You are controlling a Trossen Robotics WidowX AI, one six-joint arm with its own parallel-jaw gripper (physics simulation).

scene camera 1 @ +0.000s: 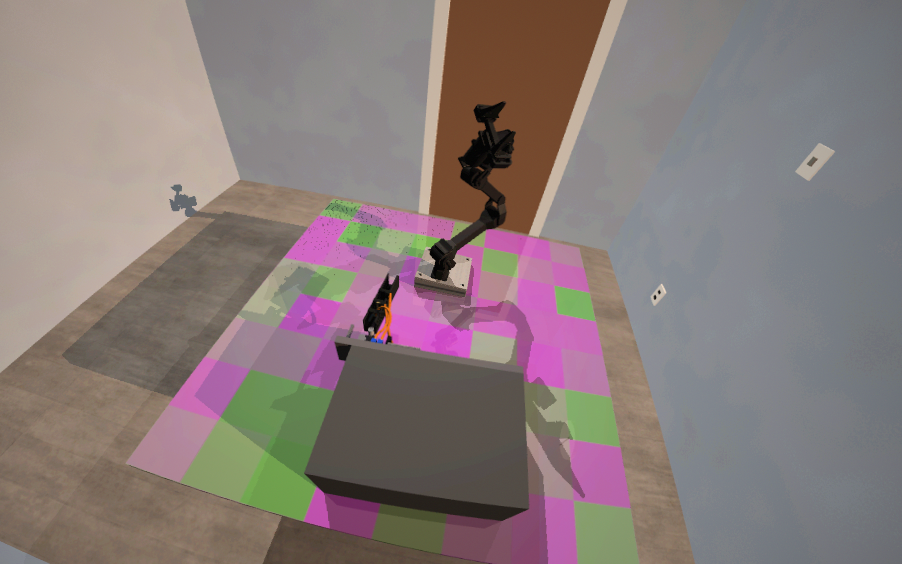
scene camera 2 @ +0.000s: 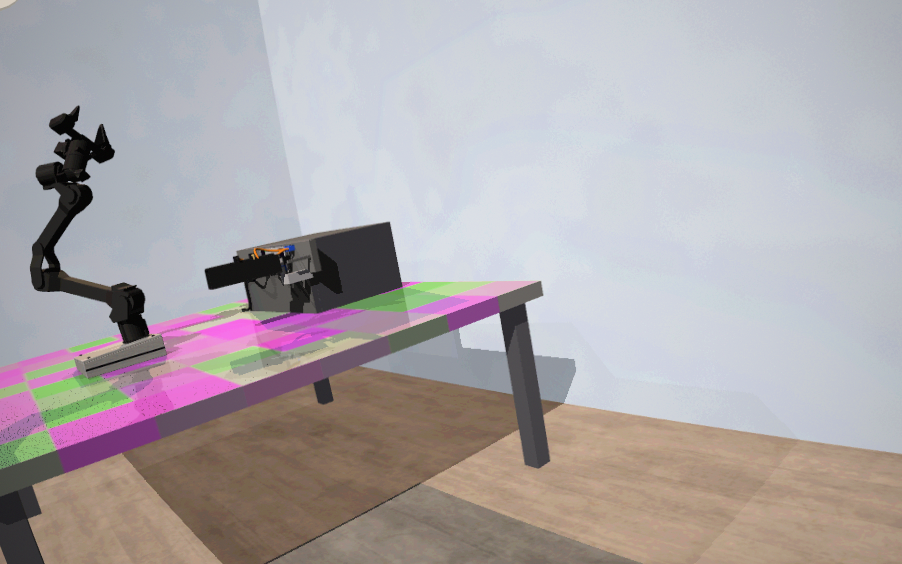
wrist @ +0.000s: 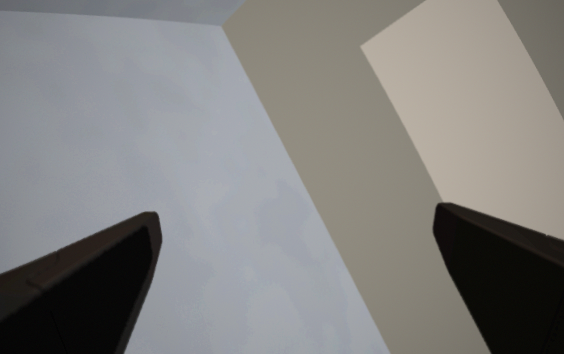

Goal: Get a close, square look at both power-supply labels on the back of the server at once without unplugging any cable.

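Seen in the pictures: gripper, between the fingertips: (scene camera 1: 509,116) (scene camera 2: 89,115) (wrist: 298,222); arm's base, origin of its link: (scene camera 1: 440,274) (scene camera 2: 136,339).
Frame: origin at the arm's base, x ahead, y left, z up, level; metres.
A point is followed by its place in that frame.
The server (scene camera 1: 425,425) @[z 0.158, x 0.636, y 0.080 m] (scene camera 2: 359,266) @[z 0.049, x 0.641, y -0.136 m] is a dark grey box on the table. Its back, with the cables, faces the arm's side. Orange cables (scene camera 1: 388,319) @[z 0.109, x 0.346, y -0.095 m] (scene camera 2: 266,250) @[z 0.153, x 0.389, y -0.080 m] run along a black bar-like part (scene camera 1: 374,312) @[z 0.141, x 0.357, y -0.132 m] (scene camera 2: 229,274) @[z 0.117, x 0.245, y -0.148 m] that sticks out from the back; blue connectors (scene camera 1: 377,341) @[z 0.152, x 0.453, y -0.089 m] (scene camera 2: 290,248) @[z 0.144, x 0.450, y -0.106 m] show at the server end. The power-supply labels cannot be made out in any view. My gripper (scene camera 1: 508,117) @[z 0.621, x 0.029, y 0.120 m] (scene camera 2: 89,116) @[z 0.621, x 0.029, y 0.120 m] (wrist: 298,222) @[z 0.621, x 0.029, y 0.120 m] is open and empty, raised high above the arm's base, apart from the server and pointing upward. The wrist view shows wall and ceiling between the fingers.
The arm's pale base plate (scene camera 1: 458,274) @[z -0.006, x -0.027, y 0.071 m] (scene camera 2: 119,356) @[z -0.017, x -0.066, y -0.091 m] stands on the pink and green checkered table (scene camera 1: 592,419) @[z -0.048, x 0.441, y 0.579 m] (scene camera 2: 425,332) @[z -0.070, x 0.471, y -0.641 m], near the protruding black part. A brown door (scene camera 1: 518,59) is behind the arm. Blue-grey walls (scene camera 1: 798,299) (scene camera 2: 598,166) stand around the table.
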